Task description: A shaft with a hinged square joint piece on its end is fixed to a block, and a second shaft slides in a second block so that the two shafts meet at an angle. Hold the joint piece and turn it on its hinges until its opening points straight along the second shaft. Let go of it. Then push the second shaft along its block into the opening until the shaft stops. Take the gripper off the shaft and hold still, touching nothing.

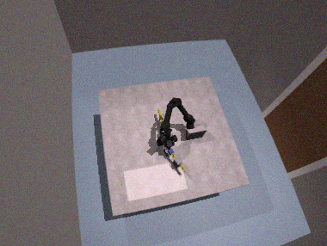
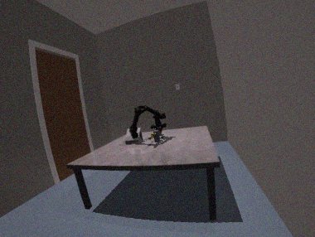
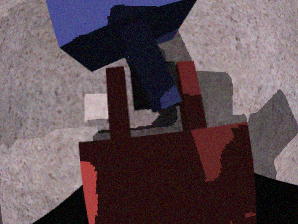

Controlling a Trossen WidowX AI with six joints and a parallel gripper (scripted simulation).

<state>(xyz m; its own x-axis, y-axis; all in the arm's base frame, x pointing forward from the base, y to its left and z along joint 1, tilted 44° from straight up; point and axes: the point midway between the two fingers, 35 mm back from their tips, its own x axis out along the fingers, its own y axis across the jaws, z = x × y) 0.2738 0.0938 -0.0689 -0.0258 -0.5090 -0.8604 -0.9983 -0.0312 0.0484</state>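
Now: the red joint piece 10 mm to the left of my gripper tip and 30 mm above it.
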